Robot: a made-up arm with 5 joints. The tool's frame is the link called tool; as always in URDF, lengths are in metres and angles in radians. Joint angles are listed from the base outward.
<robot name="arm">
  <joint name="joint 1" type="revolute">
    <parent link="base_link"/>
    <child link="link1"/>
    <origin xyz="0.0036 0.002 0.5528" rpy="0 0 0"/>
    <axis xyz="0 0 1"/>
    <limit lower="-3.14" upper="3"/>
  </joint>
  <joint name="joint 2" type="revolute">
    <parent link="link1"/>
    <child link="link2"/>
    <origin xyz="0.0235 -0.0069 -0.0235" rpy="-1.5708 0 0"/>
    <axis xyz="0 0 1"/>
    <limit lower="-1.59" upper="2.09"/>
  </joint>
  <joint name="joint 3" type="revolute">
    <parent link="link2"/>
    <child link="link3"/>
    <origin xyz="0.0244 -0.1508 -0.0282" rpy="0 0 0"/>
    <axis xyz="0 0 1"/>
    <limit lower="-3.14" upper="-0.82"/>
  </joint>
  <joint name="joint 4" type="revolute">
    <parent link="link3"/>
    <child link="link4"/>
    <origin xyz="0.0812 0.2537 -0.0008" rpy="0 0 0"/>
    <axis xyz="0 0 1"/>
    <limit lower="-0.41" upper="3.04"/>
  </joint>
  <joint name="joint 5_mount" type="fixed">
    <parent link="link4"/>
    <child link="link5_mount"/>
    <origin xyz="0.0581 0.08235 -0.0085" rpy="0 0 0"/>
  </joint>
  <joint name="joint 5" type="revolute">
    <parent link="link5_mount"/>
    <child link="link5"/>
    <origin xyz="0.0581 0.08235 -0.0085" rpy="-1.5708 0 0"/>
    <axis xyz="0 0 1"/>
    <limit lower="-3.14" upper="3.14"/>
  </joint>
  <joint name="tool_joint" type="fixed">
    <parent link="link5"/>
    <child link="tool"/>
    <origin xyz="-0.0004 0.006 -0.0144" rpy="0 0 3.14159"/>
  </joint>
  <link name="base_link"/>
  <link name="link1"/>
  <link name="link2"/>
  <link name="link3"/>
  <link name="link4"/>
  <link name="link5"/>
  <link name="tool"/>
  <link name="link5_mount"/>
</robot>
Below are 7 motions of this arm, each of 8 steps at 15 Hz.
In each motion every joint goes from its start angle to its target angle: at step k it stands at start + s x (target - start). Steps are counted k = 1, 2, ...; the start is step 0. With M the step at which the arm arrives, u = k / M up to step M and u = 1 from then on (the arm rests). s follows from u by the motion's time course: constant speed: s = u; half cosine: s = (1 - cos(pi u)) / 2; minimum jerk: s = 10 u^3 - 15 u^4 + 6 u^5.
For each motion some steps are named. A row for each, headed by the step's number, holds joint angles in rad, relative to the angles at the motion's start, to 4 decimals.
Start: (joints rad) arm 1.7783 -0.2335 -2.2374 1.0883 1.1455
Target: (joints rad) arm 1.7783 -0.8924 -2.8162 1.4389 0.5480
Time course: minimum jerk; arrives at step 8
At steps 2, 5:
2: 0.0000 -0.0682 -0.0599 0.0363 -0.0619
5: 0.0000 -0.4776 -0.4195 0.2541 -0.4331

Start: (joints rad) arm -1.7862 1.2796 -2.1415 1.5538 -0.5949
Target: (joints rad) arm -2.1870 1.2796 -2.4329 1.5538 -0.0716
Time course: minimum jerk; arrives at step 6
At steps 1, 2, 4, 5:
1: -0.0142 0.0000 -0.0103 0.0000 0.0186
2: -0.0841 0.0000 -0.0612 0.0000 0.1098
4: -0.3167 0.0000 -0.2302 0.0000 0.4135
5: -0.3866 0.0000 -0.2811 0.0000 0.5047

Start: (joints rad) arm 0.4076 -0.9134 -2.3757 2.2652 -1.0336
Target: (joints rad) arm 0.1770 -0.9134 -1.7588 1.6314 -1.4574
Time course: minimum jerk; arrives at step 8
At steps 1, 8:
1: -0.0037 0.0000 0.0099 -0.0102 -0.0068
8: -0.2306 0.0000 0.6169 -0.6338 -0.4238

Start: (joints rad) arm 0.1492 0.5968 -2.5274 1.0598 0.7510
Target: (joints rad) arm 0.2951 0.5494 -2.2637 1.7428 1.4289
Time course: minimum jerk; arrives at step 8
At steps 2, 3, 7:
2: 0.0151 -0.0049 0.0273 0.0707 0.0702
3: 0.0402 -0.0130 0.0726 0.1880 0.1866
7: 0.1436 -0.0466 0.2595 0.6720 0.6670

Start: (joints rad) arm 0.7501 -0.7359 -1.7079 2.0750 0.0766
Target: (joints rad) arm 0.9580 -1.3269 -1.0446 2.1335 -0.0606
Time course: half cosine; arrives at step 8
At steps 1, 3, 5, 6, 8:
1: 0.0079 -0.0225 0.0252 0.0022 -0.0052
3: 0.0642 -0.1824 0.2047 0.0181 -0.0423
5: 0.1437 -0.4086 0.4586 0.0404 -0.0949
6: 0.1775 -0.5045 0.5662 0.0499 -0.1171
8: 0.2079 -0.5910 0.6633 0.0585 -0.1372

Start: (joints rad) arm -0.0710 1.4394 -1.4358 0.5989 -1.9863
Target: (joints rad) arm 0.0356 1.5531 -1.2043 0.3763 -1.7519
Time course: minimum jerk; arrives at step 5
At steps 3, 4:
3: 0.0728 0.0776 0.1580 -0.1519 0.1600
4: 0.1004 0.1071 0.2181 -0.2097 0.2208

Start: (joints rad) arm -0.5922 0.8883 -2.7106 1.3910 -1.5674
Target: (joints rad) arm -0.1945 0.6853 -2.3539 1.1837 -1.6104
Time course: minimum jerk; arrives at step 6
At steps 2, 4, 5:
2: 0.0835 -0.0426 0.0749 -0.0435 -0.0090
4: 0.3142 -0.1604 0.2818 -0.1638 -0.0340
5: 0.3836 -0.1958 0.3440 -0.1999 -0.0415

